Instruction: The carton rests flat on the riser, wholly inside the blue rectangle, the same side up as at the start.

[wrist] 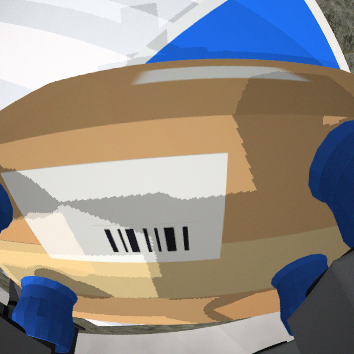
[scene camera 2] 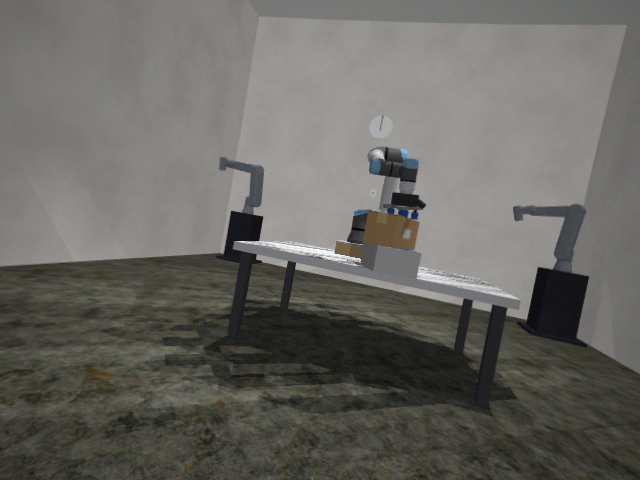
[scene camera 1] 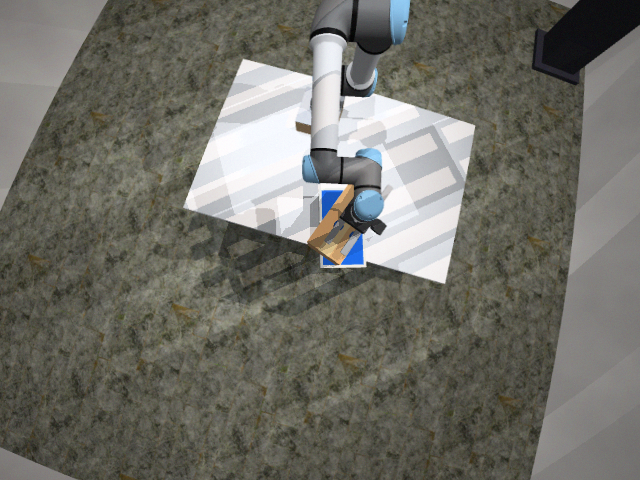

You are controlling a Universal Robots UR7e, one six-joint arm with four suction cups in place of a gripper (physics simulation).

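Seen in the pictures: end effector, tool point: [wrist: 158,245]; arm's base, origin of the base link: [scene camera 2: 358,243].
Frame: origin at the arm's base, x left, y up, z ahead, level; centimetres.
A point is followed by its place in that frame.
Note:
The brown carton [scene camera 1: 321,235] @(y 18.2, x 16.7, z 66.2 cm) [scene camera 2: 382,229] @(y 10.5, x 20.4, z 72.7 cm) [wrist: 125,132] @(y 18.1, x 32.2, z 56.6 cm) hangs level under my suction gripper [scene camera 1: 345,229] [scene camera 2: 403,213] [wrist: 170,240] @(y 18.0, x 27.4, z 55.2 cm), which has its blue cups on the top face with the white barcode label. The carton is very low over the grey riser [scene camera 2: 390,262] @(y -3.5, x 26.8, z 75.6 cm); a thin strip of blue shows under its right end, and whether it touches is too small to tell. In scene camera 1, the carton lies turned, slantwise across the blue rectangle [scene camera 1: 356,255] @(y 3.1, x 33.8, z 68.0 cm) [wrist: 240,35] @(y 3.2, x 32.2, z 64.2 cm), and its lower left corner sticks out past the left edge. Part of the rectangle is hidden beneath it.
The riser stands at the front edge of the white table [scene camera 1: 248,134] @(y -8.9, x -35.5, z 21.6 cm) [scene camera 2: 294,250] @(y -8.9, x -26.3, z 51.5 cm). A low brown block [scene camera 1: 302,126] @(y -3.5, x -8.4, z 12.2 cm) [scene camera 2: 347,248] @(y -4.2, x -4.3, z 12.3 cm) lies near my arm's base. Two grey arms on dark pedestals [scene camera 2: 558,302] [scene camera 2: 242,232] stand beyond the table.

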